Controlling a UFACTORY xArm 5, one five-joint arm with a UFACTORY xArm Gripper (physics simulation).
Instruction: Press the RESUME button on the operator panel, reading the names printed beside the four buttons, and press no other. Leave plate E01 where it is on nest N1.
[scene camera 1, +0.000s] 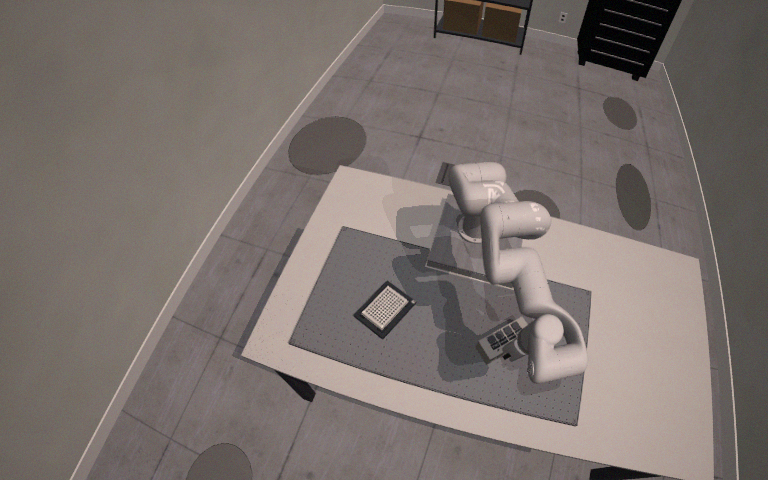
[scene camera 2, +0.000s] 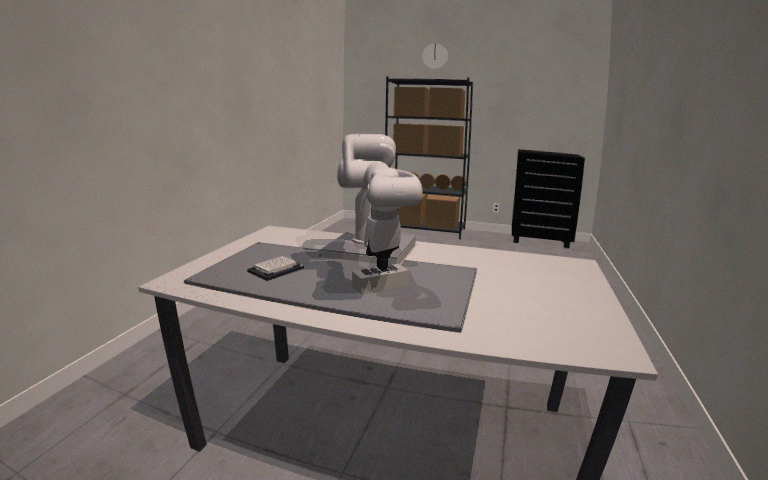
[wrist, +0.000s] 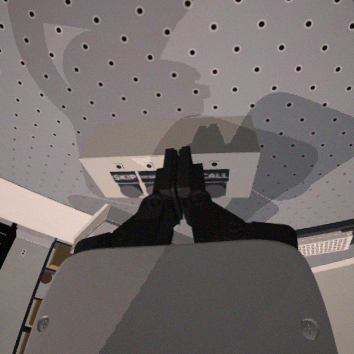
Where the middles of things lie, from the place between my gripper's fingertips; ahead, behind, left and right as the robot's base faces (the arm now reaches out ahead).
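Plate E01 (scene camera 1: 388, 303): 40 cm to the right of my hand, 11 cm behind, 6 cm below. My hand: 5 cm past the operator panel (wrist: 126, 152), 1 cm to the left of it, 5 cm above it. Nearest to my hand of the things named here, going by their middles: the operator panel.
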